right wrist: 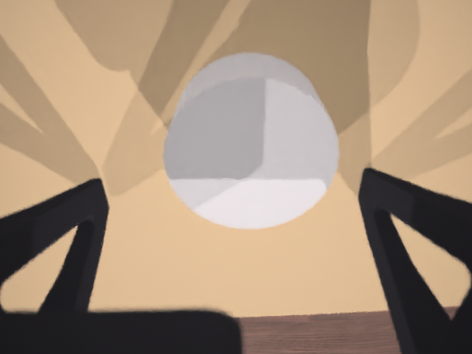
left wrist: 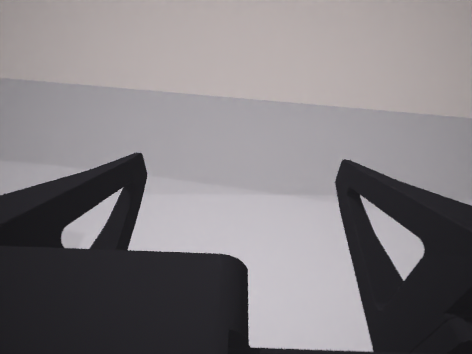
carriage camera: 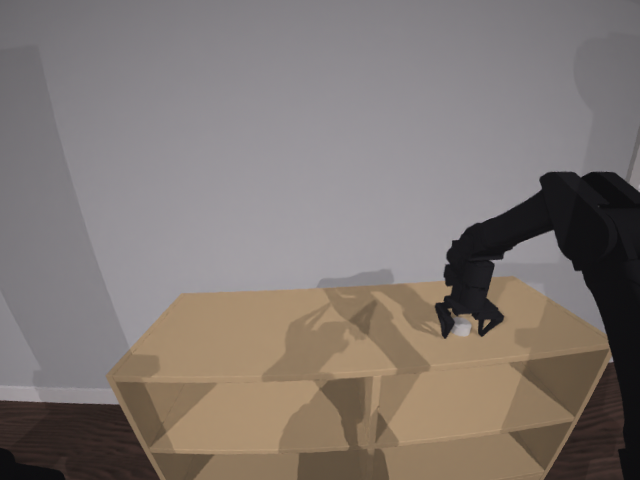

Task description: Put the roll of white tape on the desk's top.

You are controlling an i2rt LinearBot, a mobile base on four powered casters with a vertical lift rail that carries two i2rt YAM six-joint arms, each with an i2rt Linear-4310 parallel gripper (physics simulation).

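Places are measured from the left arm's base along level axes (x left, y ahead, z down), in millimetres.
Pixels of known places: left gripper, fingertip midpoint: (left wrist: 241, 167); right gripper, fingertip midpoint: (right wrist: 232, 188) (carriage camera: 462, 336).
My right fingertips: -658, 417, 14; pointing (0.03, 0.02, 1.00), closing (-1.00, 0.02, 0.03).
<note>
For each thing: its top centre in the pictures, then the offset to it from my right fingertips, as dx, dy, dz. Level surfaces: height alone.
- white roll, top centre: (right wrist: 251, 163) (carriage camera: 461, 322) -6, +24, -22
- middle divider, top centre: (carriage camera: 361, 323) +240, +92, +20
- Dark wooden floor, surface height: dz +611
The white roll (carriage camera: 461, 327) (right wrist: 251, 150) stands flat on the right part of the top of a light wooden shelf unit (carriage camera: 232, 330). My right gripper (carriage camera: 463, 336) (right wrist: 232, 188) points down over it, open, with one finger on either side of the roll and a gap between each finger and the roll. My left gripper (left wrist: 241, 167) is open with nothing between its fingers, held up in front of a pale wall. A desk that is clearly separate from the wooden unit does not show in these views.
The unit has open compartments below its top, split by a middle divider (carriage camera: 372, 408). A grey wall (carriage camera: 310, 155) stands behind it. Dark wooden floor (carriage camera: 67, 439) (right wrist: 320, 332) shows beside the unit. The right arm (carriage camera: 584, 222) reaches in from the right.
</note>
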